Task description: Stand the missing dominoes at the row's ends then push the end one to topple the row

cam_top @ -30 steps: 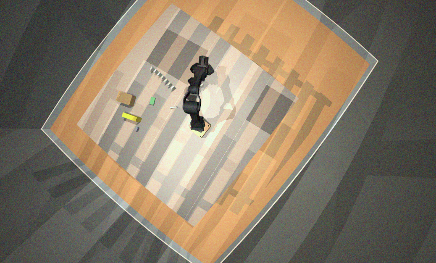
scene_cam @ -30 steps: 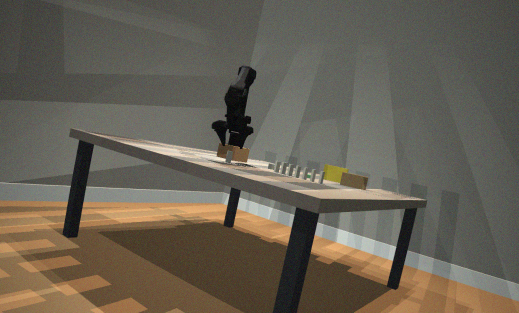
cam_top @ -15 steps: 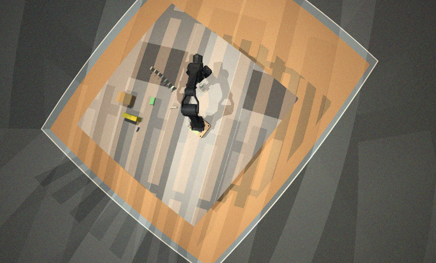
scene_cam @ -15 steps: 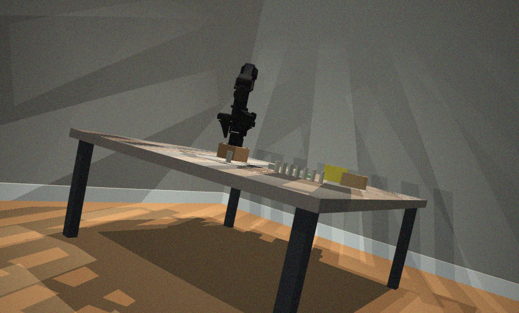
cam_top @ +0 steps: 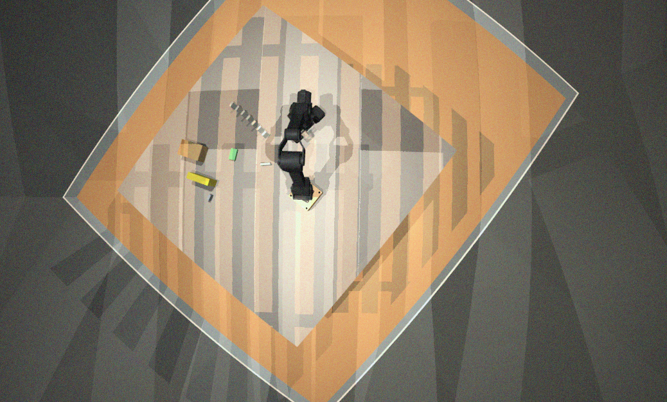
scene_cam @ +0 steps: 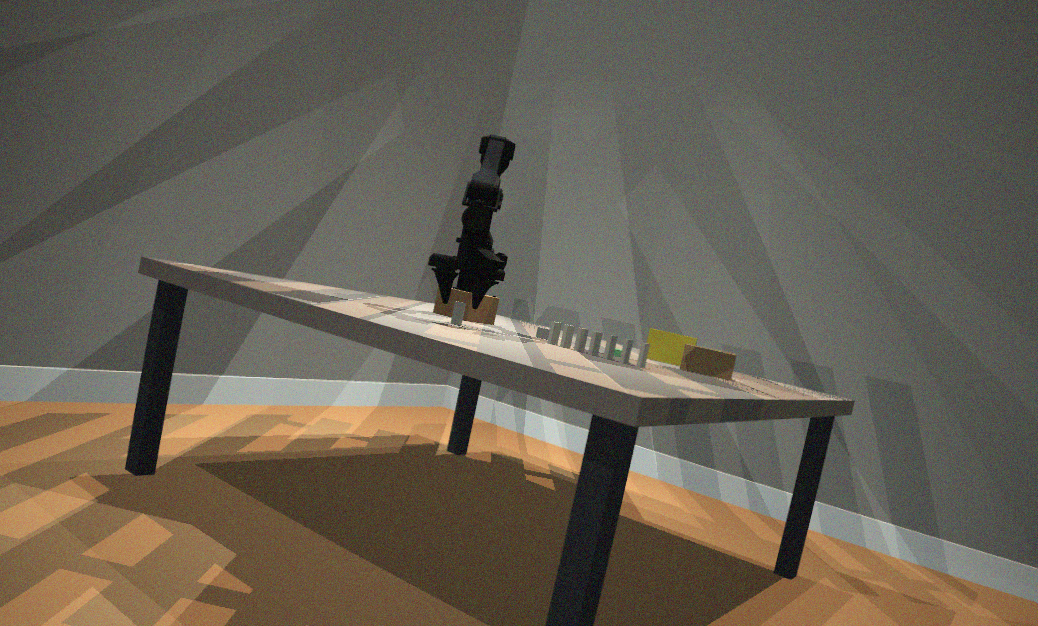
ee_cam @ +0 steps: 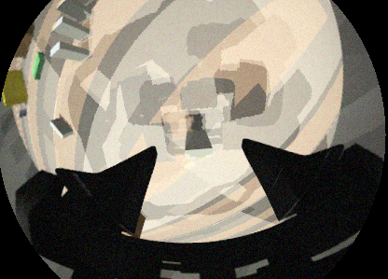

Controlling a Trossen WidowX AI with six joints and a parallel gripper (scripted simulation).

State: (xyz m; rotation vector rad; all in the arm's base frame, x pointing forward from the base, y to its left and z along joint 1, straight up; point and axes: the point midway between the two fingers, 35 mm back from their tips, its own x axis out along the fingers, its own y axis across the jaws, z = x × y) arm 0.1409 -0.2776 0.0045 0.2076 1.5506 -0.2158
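Right now the small dark piece is 290 mm ahead of my gripper tip, 530 mm to the left of it and 30 mm below it. Round my gripper tip: yellow block (360 mm ahead, 470 mm to the left); brown box (480 mm ahead, 370 mm to the left, 10 mm below); green block (290 mm ahead, 280 mm to the left, 30 mm below).
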